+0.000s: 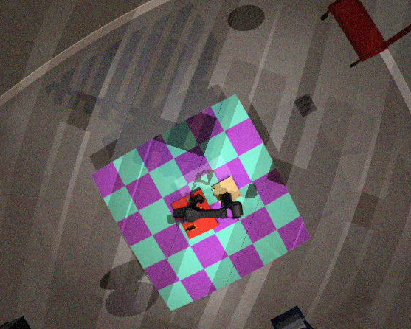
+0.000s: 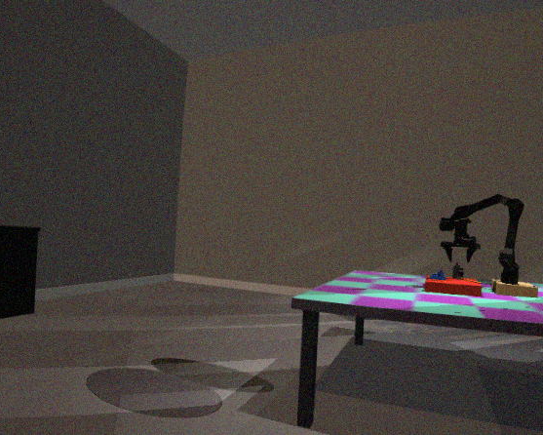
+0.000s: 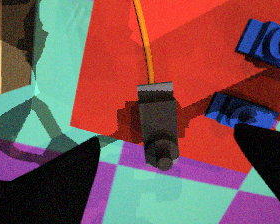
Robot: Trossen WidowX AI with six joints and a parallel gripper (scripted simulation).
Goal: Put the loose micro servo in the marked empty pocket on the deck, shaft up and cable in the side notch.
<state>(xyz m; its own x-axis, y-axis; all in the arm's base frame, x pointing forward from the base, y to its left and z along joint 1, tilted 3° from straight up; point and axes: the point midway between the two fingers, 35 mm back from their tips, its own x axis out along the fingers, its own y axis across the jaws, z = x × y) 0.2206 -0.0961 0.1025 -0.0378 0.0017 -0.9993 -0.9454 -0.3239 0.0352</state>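
Right now my gripper tip is 9 cm to the right of the red deck and 11 cm above it.
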